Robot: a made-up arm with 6 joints. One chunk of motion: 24 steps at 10 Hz.
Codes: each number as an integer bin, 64 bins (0 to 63) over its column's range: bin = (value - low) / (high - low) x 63, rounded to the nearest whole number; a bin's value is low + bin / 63 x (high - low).
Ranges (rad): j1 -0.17..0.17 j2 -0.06..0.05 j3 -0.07..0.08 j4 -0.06..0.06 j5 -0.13..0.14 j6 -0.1..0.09
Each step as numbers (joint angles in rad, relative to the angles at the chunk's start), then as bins.
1 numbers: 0.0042 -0.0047 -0.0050 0.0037 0.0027 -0.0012
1 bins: 32 32 27 33 31 33
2 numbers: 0.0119 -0.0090 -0.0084 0.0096 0.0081 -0.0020
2 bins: 34 29 26 37 32 32
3 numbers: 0.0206 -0.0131 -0.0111 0.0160 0.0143 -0.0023
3 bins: 35 27 25 40 34 32
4 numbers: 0.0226 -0.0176 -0.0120 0.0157 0.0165 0.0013
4 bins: 36 24 24 40 34 34
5 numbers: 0.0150 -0.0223 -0.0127 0.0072 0.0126 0.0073
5 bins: 34 22 24 35 33 36
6 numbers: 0.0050 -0.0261 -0.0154 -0.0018 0.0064 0.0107
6 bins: 32 19 23 31 32 37
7 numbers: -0.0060 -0.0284 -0.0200 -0.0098 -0.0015 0.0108
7 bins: 30 18 21 26 30 37
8 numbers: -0.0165 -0.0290 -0.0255 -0.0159 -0.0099 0.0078
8 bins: 28 18 19 23 28 36
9 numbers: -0.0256 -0.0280 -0.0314 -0.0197 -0.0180 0.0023
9 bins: 27 18 16 21 26 34
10 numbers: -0.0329 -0.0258 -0.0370 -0.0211 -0.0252 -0.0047
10 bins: 25 20 14 20 24 32
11 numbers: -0.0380 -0.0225 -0.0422 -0.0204 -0.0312 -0.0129
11 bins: 24 21 12 21 23 29
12 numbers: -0.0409 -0.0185 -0.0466 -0.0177 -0.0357 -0.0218
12 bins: 24 24 10 22 22 26
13 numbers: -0.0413 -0.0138 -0.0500 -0.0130 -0.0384 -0.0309
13 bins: 24 26 8 25 21 23
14 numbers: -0.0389 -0.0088 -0.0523 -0.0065 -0.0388 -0.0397
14 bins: 24 29 7 28 21 20
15 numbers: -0.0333 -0.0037 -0.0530 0.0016 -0.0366 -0.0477
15 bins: 25 32 7 32 22 17
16 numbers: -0.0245 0.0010 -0.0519 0.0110 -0.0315 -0.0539
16 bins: 27 35 8 37 23 15
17 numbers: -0.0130 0.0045 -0.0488 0.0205 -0.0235 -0.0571
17 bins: 29 37 9 42 25 14
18 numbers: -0.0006 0.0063 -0.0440 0.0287 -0.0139 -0.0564
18 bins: 31 38 11 47 27 14
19 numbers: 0.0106 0.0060 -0.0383 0.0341 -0.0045 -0.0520
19 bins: 33 38 13 49 29 16
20 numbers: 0.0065 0.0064 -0.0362 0.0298 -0.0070 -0.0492
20 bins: 33 38 14 47 29 17
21 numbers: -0.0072 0.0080 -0.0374 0.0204 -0.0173 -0.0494
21 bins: 30 39 14 42 26 17
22 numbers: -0.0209 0.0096 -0.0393 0.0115 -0.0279 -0.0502
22 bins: 28 40 13 38 24 17
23 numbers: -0.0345 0.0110 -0.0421 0.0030 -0.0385 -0.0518
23 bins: 25 41 12 33 21 16
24 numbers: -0.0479 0.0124 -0.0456 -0.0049 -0.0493 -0.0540
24 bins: 23 41 10 29 19 15
